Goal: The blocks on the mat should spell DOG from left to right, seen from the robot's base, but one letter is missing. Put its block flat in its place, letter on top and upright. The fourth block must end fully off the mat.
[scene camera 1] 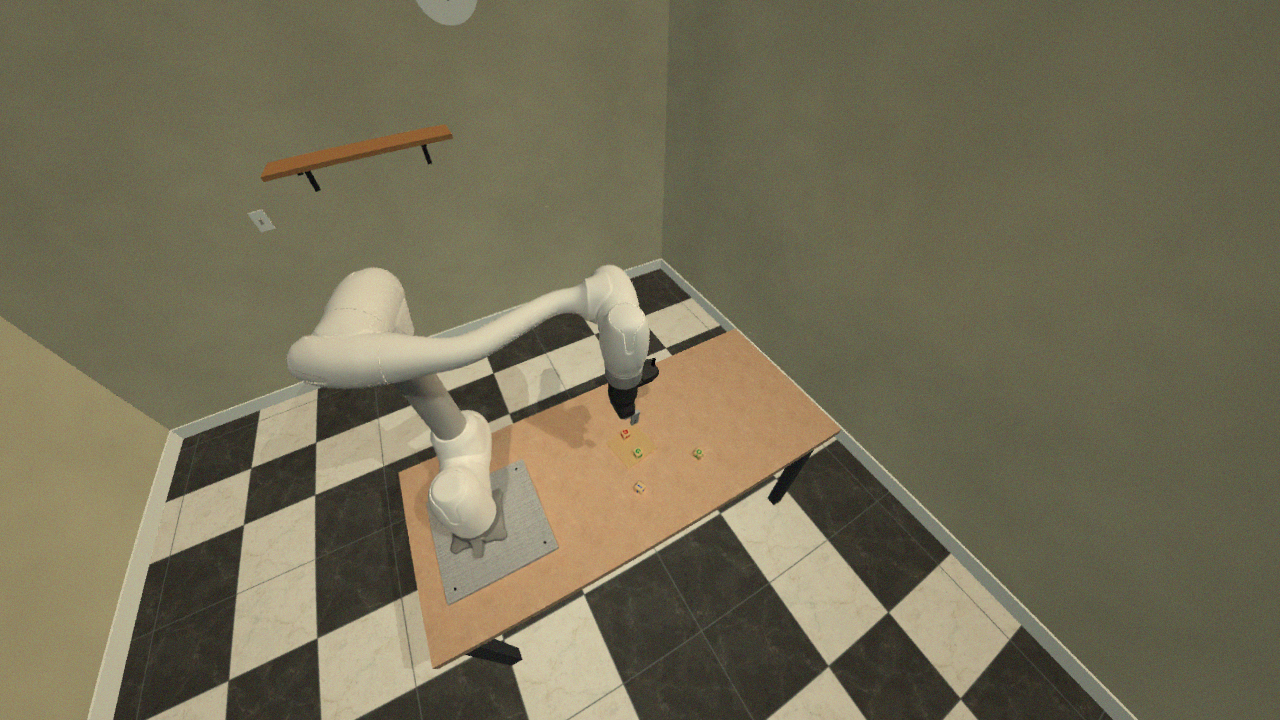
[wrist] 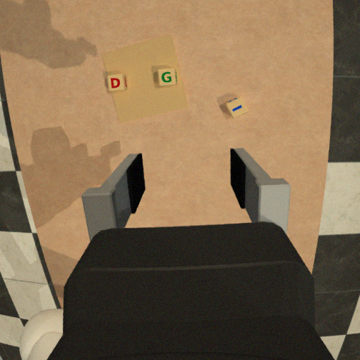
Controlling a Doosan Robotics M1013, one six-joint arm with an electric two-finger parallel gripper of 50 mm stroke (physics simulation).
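The yellowish mat (scene camera 1: 646, 442) (wrist: 145, 102) bears two blocks, with a bare gap between them. The D block (scene camera 1: 625, 434) (wrist: 116, 82), with a red letter, sits at the left edge in the wrist view. The G block (scene camera 1: 638, 453) (wrist: 167, 77), with a green letter, sits near the right edge. A block with a short blue bar on top (scene camera 1: 640, 488) (wrist: 236, 107) lies turned, off the mat to the right. A block with green marking (scene camera 1: 698, 454) lies off the mat on its far side; its letter is too small to read. My gripper (scene camera 1: 630, 420) (wrist: 186, 168) is open and empty, above the table short of the mat.
The wooden table (scene camera 1: 751, 385) (wrist: 280, 50) carries the grey base plate (scene camera 1: 528, 510) with the robot's base at its near end. The arm reaches over the table from there. Table edges run along both sides in the wrist view, with the checkered floor (wrist: 345, 130) beyond.
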